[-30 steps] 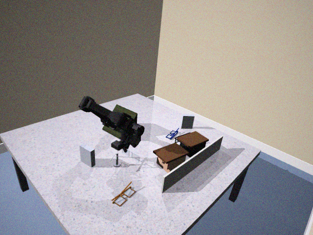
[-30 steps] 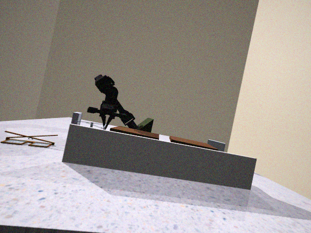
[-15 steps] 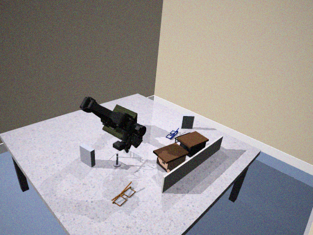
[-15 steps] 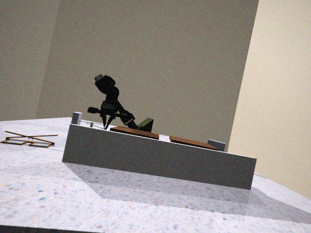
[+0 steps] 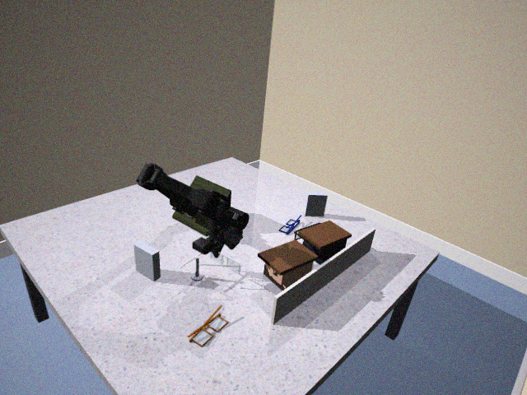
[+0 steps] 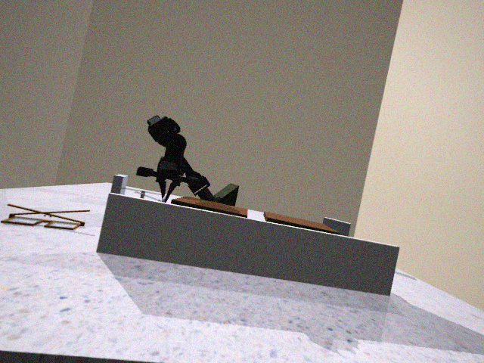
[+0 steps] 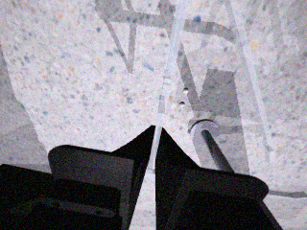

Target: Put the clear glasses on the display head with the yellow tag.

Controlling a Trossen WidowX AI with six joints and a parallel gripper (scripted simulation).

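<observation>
The metal stand post is 1 cm behind my gripper tip, 7 cm to the right of it and 4 cm below it. From my gripper tip the other things lie so: skin-coloured head 15 cm ahead, 17 cm to the left; then white wall 28 cm ahead, 28 cm to the left, 1 cm below; then dark head 13 cm ahead, 39 cm to the left.
</observation>
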